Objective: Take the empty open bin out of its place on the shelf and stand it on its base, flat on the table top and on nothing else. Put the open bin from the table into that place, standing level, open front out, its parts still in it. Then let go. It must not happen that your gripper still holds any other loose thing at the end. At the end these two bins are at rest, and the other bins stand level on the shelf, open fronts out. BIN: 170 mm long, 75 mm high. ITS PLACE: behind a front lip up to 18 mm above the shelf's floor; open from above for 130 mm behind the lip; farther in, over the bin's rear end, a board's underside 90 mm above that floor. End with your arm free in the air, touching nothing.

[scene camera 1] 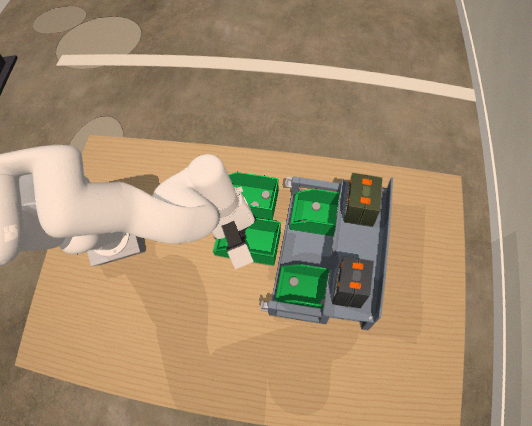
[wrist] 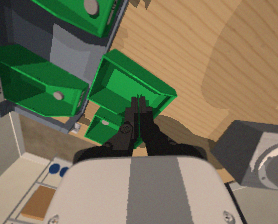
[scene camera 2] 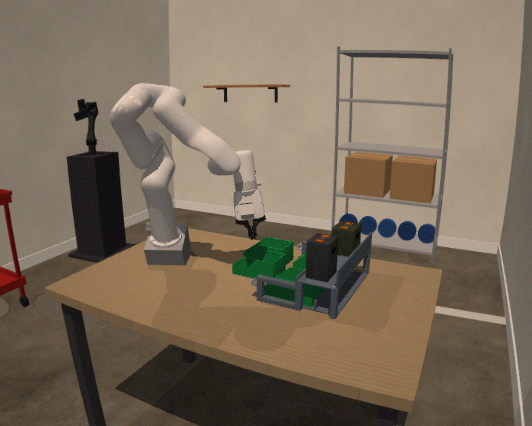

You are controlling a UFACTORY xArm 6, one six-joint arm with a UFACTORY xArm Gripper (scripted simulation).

Labels:
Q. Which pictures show the green open bin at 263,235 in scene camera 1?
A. Scene camera 1, the wrist view and scene camera 2: all of them.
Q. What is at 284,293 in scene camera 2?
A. A green open bin.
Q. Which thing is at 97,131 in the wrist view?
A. A green open bin.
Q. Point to a green open bin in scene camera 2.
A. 259,262

